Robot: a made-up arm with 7 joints.
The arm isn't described. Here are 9 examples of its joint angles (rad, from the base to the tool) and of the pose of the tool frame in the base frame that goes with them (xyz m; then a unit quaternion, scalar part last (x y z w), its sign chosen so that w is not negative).
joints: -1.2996 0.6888 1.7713 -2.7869 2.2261 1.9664 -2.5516
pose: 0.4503 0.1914 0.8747 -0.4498 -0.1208 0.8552 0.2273
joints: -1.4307 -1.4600 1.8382 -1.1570 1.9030 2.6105 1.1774
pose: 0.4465 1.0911 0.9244 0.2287 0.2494 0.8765 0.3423
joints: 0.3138 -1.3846 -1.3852 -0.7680 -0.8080 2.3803 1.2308
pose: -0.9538 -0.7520 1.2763 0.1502 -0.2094 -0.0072 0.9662
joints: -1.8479 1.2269 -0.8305 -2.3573 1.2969 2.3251 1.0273
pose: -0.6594 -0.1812 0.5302 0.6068 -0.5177 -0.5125 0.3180
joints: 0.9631 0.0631 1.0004 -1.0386 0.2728 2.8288 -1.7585
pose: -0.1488 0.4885 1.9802 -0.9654 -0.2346 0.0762 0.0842
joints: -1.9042 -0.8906 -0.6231 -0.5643 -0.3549 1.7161 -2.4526
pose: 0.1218 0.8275 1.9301 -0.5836 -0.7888 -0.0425 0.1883
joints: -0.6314 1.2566 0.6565 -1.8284 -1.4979 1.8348 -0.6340
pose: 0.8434 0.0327 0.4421 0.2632 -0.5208 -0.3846 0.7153
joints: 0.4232 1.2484 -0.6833 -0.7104 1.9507 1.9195 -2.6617
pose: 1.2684 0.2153 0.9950 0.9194 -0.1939 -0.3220 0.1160
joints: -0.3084 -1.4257 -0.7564 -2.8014 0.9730 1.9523 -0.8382
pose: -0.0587 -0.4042 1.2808 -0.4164 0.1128 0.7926 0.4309
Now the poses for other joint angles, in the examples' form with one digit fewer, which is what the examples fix.
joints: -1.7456 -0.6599 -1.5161 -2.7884 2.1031 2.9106 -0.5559
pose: -0.449 0.175 0.887 0.060 -0.546 -0.430 0.717
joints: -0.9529 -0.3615 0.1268 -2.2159 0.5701 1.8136 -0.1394
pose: 0.440 -0.445 1.462 0.211 0.461 0.786 0.352
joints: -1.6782 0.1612 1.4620 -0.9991 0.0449 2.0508 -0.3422
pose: 0.519 -0.243 2.004 -0.363 0.646 0.578 0.342
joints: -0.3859 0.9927 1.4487 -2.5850 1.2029 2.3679 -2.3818
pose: 0.384 0.513 0.835 0.526 0.320 -0.719 0.323
